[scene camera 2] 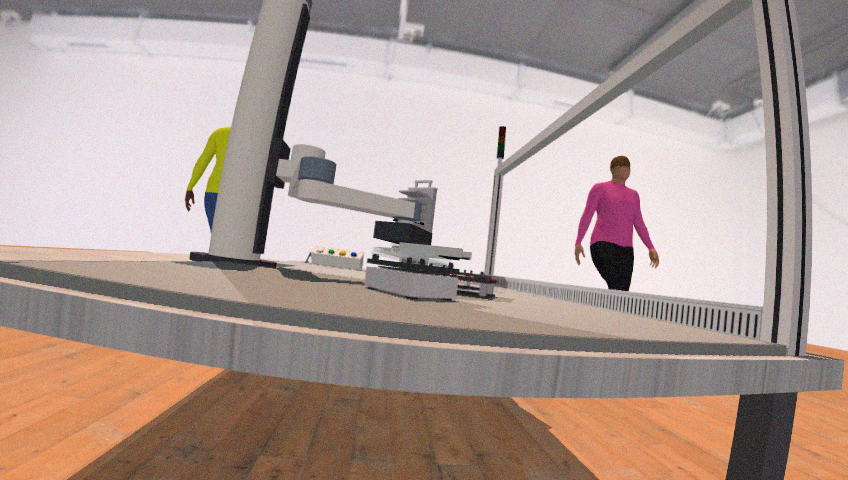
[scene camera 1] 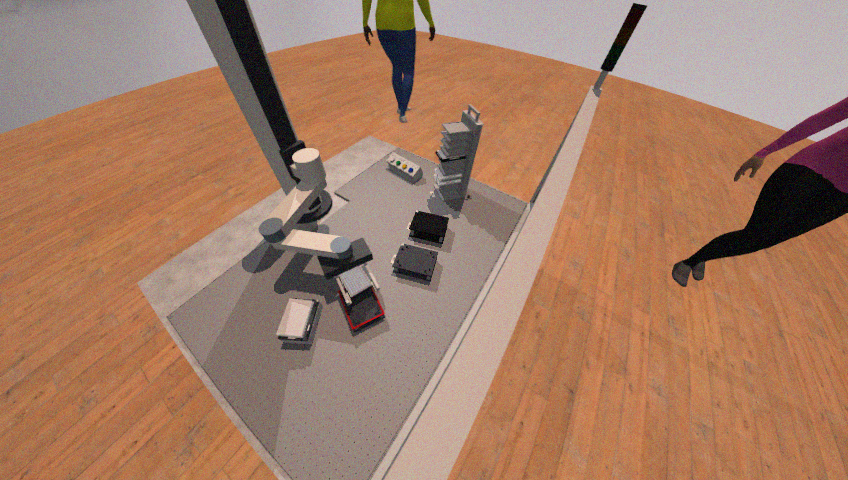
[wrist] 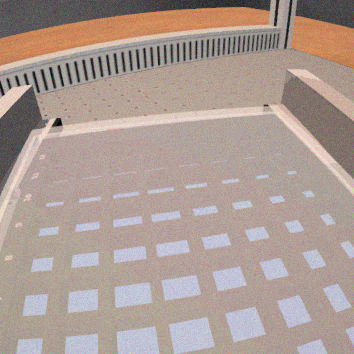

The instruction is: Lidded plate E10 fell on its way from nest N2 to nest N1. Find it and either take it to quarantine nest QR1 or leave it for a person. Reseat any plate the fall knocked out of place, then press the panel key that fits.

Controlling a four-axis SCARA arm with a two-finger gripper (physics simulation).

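Frame: origin at the arm's base, x ahead, y left, z up, level; metres.
Seen in the pictures: gripper, between the fingertips: (scene camera 2: 467,254) (scene camera 1: 364,296) (wrist: 161,95).
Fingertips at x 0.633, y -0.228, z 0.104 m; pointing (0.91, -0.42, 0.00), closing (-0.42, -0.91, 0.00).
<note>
A point is followed by its place in that frame.
My gripper (scene camera 1: 359,284) @[x 0.633, y -0.228, z 0.104 m] (wrist: 161,95) @[x 0.633, y -0.228, z 0.104 m] is shut on a clear-topped plate (scene camera 1: 356,279) @[x 0.567, y -0.196, z 0.107 m] (wrist: 175,235) @[x 0.566, y -0.196, z 0.107 m] with a grid of pale squares; its fingers grip the two sides, and the plate looks level. No E10 label is readable. In scene camera 1 the plate overlaps the upper part of a dark nest with a red rim (scene camera 1: 364,313) @[x 0.656, y -0.264, z 0.053 m]; in scene camera 2 my gripper is above the nests. A black nest (scene camera 1: 429,226) @[x 0.629, y 0.204, z 0.070 m] and a dark grey nest (scene camera 1: 414,261) @[x 0.678, y 0.015, z 0.060 m] carry no visible plate. The key panel (scene camera 1: 404,167) @[x 0.270, y 0.493, z 0.077 m] (scene camera 2: 336,258) @[x 0.243, y 0.488, z 0.051 m] has white, green, yellow and blue keys. Nest labels are unreadable.
A white-topped unit (scene camera 1: 296,319) @[x 0.496, y -0.420, z 0.085 m] stands left of the red-rimmed nest. A tall rack (scene camera 1: 470,157) @[x 0.633, y 0.529, z 0.268 m] holding plates stands near the panel. A low slotted barrier (scene camera 2: 684,308) @[x 0.965, y -0.542, z 0.042 m] (wrist: 165,55) @[x 0.965, y -0.402, z 0.029 m] runs along one edge. People in yellow (scene camera 1: 395,14) (scene camera 2: 208,160) and magenta (scene camera 1: 827,136) (scene camera 2: 615,214) stand outside.
</note>
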